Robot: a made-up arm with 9 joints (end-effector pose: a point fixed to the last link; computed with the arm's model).
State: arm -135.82 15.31 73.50 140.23 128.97 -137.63 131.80 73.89 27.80
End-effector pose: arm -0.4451 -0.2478 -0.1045 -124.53 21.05 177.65
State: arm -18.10 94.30 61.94 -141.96 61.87 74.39 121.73 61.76 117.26
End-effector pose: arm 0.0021 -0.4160 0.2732 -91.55 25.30 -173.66
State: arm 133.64 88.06 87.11 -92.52 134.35 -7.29 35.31 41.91 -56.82
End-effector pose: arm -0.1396 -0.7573 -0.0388 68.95 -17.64 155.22
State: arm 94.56 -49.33 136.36 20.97 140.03 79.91 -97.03 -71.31 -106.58
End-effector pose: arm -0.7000 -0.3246 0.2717 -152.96 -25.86 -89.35
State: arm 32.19 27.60 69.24 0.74 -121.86 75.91 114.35 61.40 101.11
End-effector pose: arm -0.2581 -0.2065 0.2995 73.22 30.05 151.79
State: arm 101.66 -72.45 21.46 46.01 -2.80 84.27 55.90 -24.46 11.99
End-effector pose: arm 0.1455 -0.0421 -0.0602 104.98 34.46 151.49
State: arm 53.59 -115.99 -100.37 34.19 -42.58 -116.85 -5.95 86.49 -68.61
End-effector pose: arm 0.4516 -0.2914 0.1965 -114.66 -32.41 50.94
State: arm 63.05 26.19 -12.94 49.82 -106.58 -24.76 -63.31 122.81 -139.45
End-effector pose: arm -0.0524 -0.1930 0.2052 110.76 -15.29 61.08
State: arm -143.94 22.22 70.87 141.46 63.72 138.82 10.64 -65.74 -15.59
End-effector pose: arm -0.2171 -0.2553 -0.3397 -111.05 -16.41 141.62
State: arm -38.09 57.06 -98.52 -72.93 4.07 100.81 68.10 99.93 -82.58
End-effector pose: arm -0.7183 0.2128 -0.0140 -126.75 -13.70 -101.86
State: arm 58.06 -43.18 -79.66 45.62 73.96 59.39 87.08 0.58 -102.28
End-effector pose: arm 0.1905 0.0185 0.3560 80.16 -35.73 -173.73
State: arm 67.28 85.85 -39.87 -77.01 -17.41 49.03 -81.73 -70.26 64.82
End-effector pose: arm 0.0280 -0.8108 0.5065 -76.85 -45.32 46.22
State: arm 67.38 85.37 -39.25 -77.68 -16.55 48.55 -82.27 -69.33 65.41
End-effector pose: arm 0.0378 -0.8186 0.5085 -76.03 -44.50 44.35
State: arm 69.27 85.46 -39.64 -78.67 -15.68 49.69 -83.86 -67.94 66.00
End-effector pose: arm 0.0550 -0.8240 0.5328 -77.73 -42.50 43.30
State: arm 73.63 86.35 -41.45 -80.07 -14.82 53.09 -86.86 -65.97 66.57
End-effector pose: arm 0.0859 -0.8221 0.5872 -82.77 -39.08 43.53
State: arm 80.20 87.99 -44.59 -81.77 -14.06 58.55 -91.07 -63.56 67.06
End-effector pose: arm 0.1356 -0.8054 0.6646 -90.38 -34.68 45.17
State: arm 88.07 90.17 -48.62 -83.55 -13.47 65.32 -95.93 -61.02 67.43
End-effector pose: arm 0.2032 -0.7693 0.7482 -98.99 -30.09 48.06
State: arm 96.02 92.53 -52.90 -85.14 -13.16 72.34 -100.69 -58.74 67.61
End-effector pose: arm 0.2788 -0.7180 0.8185 -106.80 -26.07 51.68
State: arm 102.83 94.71 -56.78 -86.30 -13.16 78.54 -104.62 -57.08 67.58
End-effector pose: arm 0.3457 -0.6641 0.8661 -112.70 -23.13 55.35
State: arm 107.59 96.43 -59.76 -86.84 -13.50 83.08 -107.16 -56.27 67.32
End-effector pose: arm 0.3889 -0.6210 0.8929 -116.37 -21.37 58.32
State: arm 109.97 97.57 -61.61 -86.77 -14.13 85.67 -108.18 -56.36 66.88
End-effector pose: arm 0.4031 -0.5960 0.9060 -118.10 -20.64 60.27
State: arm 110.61 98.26 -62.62 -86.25 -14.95 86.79 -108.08 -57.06 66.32
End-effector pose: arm 0.3957 -0.5854 0.9122 -118.63 -20.52 61.39
